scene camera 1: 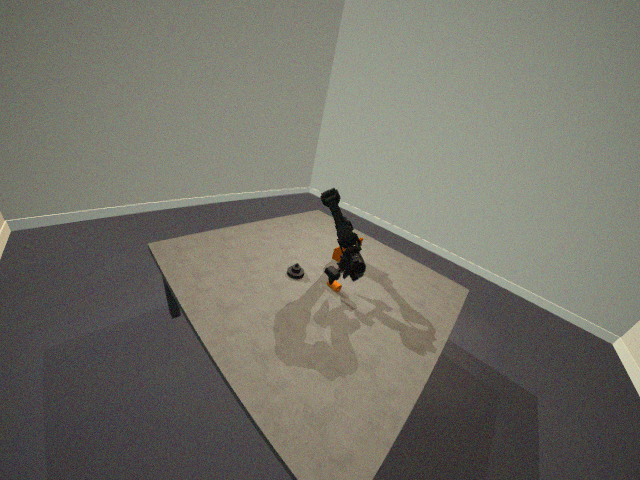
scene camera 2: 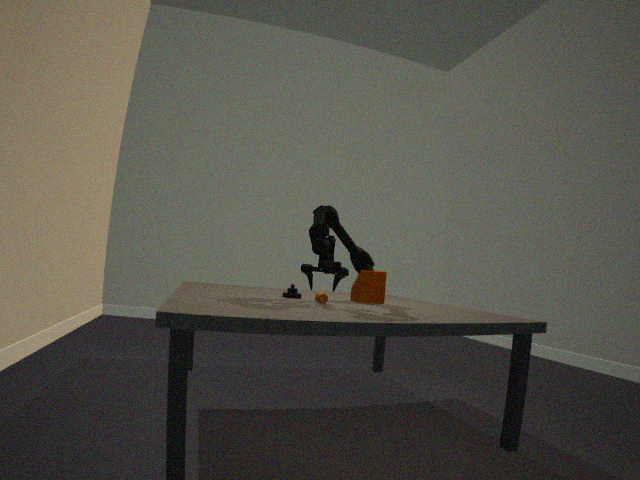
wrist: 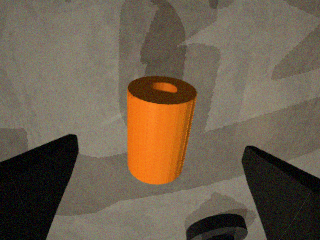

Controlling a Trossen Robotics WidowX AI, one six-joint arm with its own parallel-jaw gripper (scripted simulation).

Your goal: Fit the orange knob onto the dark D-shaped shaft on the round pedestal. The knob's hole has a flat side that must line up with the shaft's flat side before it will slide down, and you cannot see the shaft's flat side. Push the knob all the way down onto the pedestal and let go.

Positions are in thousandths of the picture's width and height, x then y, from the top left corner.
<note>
The gripper (scene camera 2: 504,605) is open, with nothing in its grasp. Further things: an orange knob (wrist: 502,456).
The gripper is seen too in the wrist view (wrist: 511,627).
</note>
